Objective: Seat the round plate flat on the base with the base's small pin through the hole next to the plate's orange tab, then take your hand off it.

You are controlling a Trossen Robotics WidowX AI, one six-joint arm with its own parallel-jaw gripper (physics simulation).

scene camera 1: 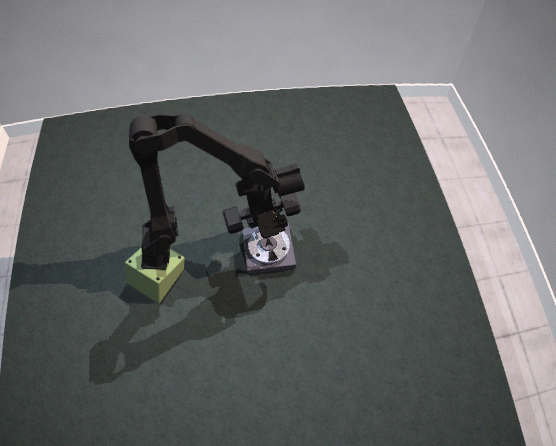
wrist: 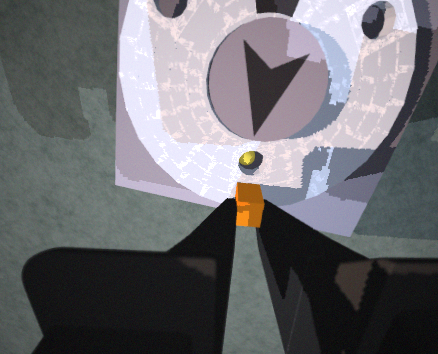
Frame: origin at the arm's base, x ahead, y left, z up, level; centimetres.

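Seen in the pictures: gripper, fingertip midpoint: (wrist: 244,208); arm's base, origin of the base link: (scene camera 1: 154,259).
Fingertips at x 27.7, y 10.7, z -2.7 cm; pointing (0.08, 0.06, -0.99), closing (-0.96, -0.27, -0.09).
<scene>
Pixels of each thing's top centre, then the offset from my fingertips to it. "spot": a spot on its surface instead. Level surfaces: height alone.
- pale round plate, middle of its top: (wrist: 267,87) (scene camera 1: 268,241) dx +1.1, dy -5.1, dz +1.6 cm
- yellow pin, surface spot: (wrist: 247,158) spot: dx +0.7, dy -2.2, dz -0.3 cm
- orange tab, middle of its top: (wrist: 248,214) dx +0.1, dy -0.6, dz +1.6 cm
- dark green mat, its level: dz -3.4 cm
The pale round plate (scene camera 1: 254,246) (wrist: 142,100) lies over the grey-mauve square base (scene camera 1: 290,266) (wrist: 330,216), around its round hub with a dark arrow (wrist: 300,90). In the wrist view the yellow pin (wrist: 247,158) shows inside the hole next to the orange tab (wrist: 249,194), toward the hole's left side. Whether the plate lies fully flat, and how far the pin comes up through the hole, I cannot tell. My gripper (wrist: 244,208) is shut on the orange tab at the plate's edge. In the scene view the arm hides the fingertips and tab.
The arm stands on a yellow-green block (scene camera 1: 159,287) left of the base, on a dark green mat (scene camera 1: 375,325). The arm's shadows fall across the mat. Pale tiled floor (scene camera 1: 460,175) lies beyond the mat's right edge, bounded by a wall.
</scene>
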